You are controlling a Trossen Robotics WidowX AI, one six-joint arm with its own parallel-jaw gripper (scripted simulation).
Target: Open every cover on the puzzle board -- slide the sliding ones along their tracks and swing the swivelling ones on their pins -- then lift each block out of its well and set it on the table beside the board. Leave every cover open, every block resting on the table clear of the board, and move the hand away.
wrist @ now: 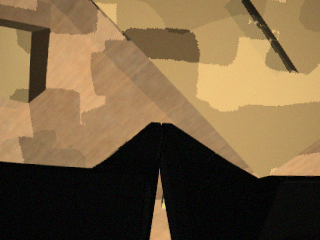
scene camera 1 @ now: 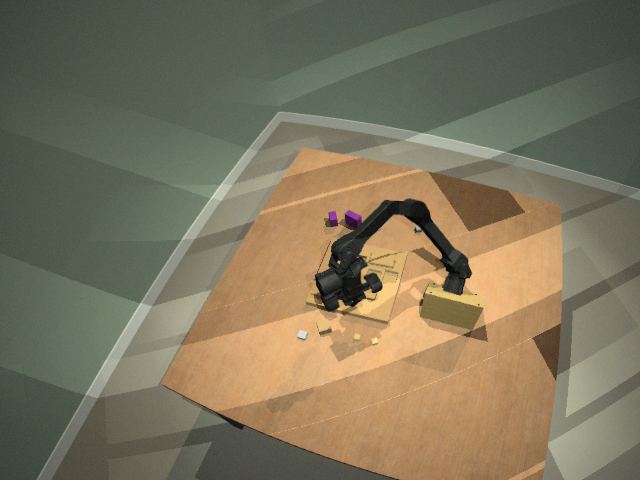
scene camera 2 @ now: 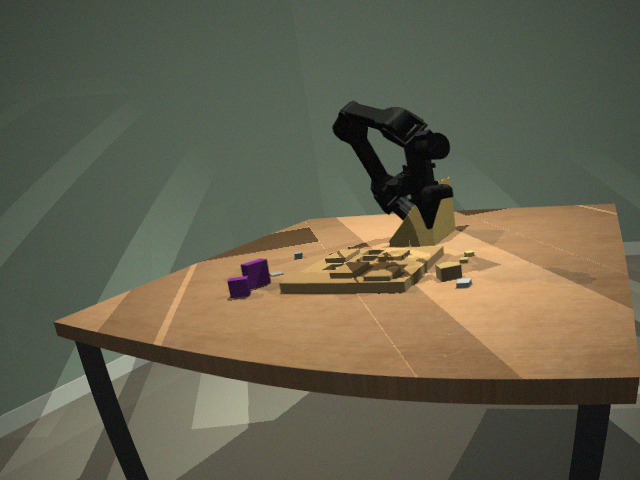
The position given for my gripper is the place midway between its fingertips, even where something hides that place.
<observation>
My gripper (scene camera 2: pixel 429 228) is shut, with nothing in its grasp. I also see a tan puzzle board (scene camera 2: pixel 315 279).
My gripper shows as well in the wrist view (wrist: pixel 159 133) and in scene camera 1 (scene camera 1: pixel 352 305). The tan puzzle board is seen too in the wrist view (wrist: pixel 226 66) and in scene camera 1 (scene camera 1: pixel 379 310).
</observation>
